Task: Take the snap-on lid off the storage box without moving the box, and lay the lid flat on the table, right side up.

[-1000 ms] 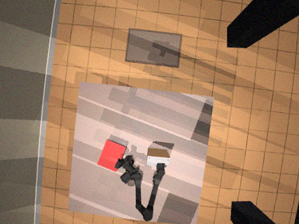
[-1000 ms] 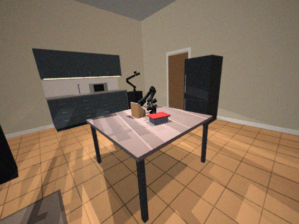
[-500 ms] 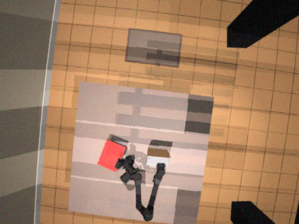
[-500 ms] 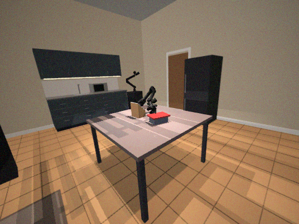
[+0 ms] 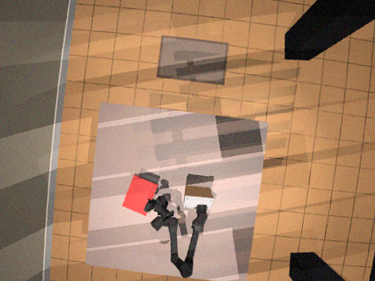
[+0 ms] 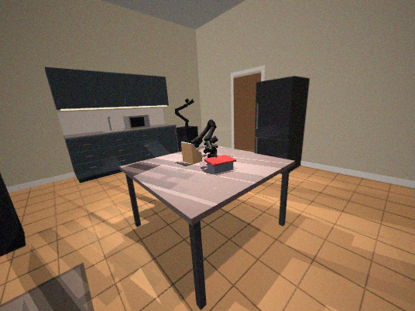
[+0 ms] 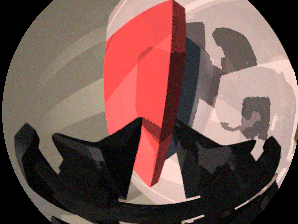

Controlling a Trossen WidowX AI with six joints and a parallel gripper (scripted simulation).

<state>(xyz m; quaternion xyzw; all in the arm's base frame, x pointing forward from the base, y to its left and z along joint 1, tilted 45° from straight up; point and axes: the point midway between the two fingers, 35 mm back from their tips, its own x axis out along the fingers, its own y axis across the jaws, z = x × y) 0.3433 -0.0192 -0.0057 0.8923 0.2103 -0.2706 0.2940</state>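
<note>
Now: gripper tip 7 cm short of the red lid and 3 cm to the left of it. Also, from my gripper tip: storage box 7 cm ahead, 3 cm to the right, 4 cm below.
</note>
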